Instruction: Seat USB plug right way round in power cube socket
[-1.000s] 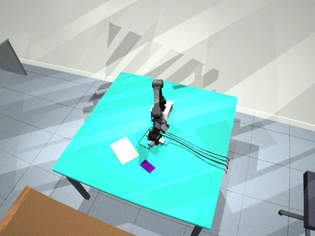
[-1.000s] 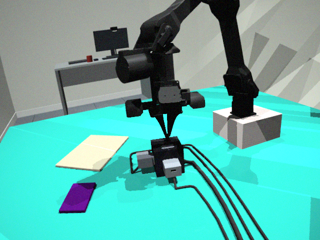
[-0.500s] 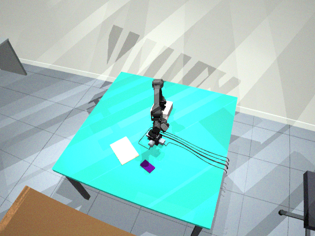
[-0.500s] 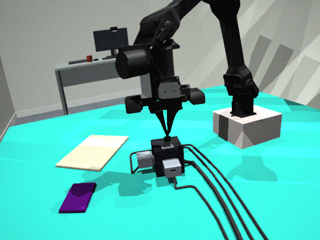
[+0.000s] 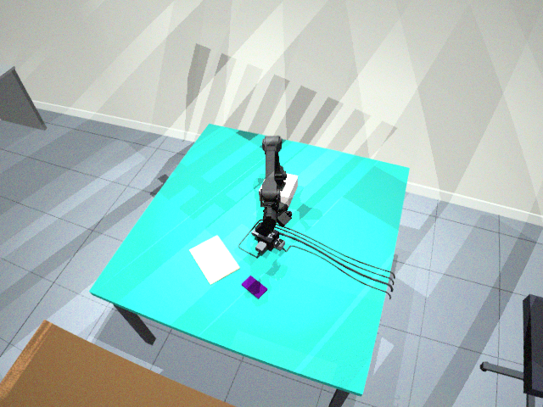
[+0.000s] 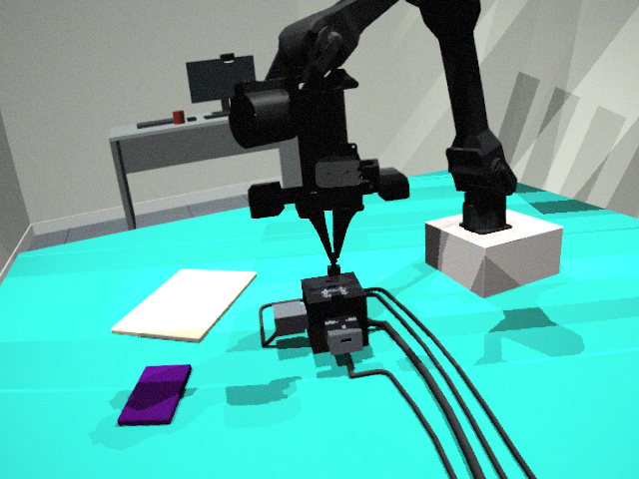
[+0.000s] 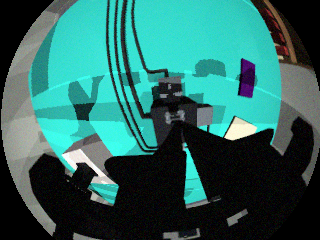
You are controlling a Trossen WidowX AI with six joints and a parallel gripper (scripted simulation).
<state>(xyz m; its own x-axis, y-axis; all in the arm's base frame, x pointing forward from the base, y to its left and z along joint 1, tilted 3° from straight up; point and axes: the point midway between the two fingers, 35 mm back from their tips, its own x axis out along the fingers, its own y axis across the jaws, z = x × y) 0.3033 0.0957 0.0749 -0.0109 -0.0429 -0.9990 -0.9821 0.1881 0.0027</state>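
Right now my gripper tip is 60 mm above the USB socket and 10 mm to the left of it. Also, from my gripper tip: black USB plug 20 mm below, 10 mm to the right; purple card 250 mm ahead, 120 mm below, 10 mm to the left; cream sheet 230 mm to the right, 180 mm ahead, 120 mm below.
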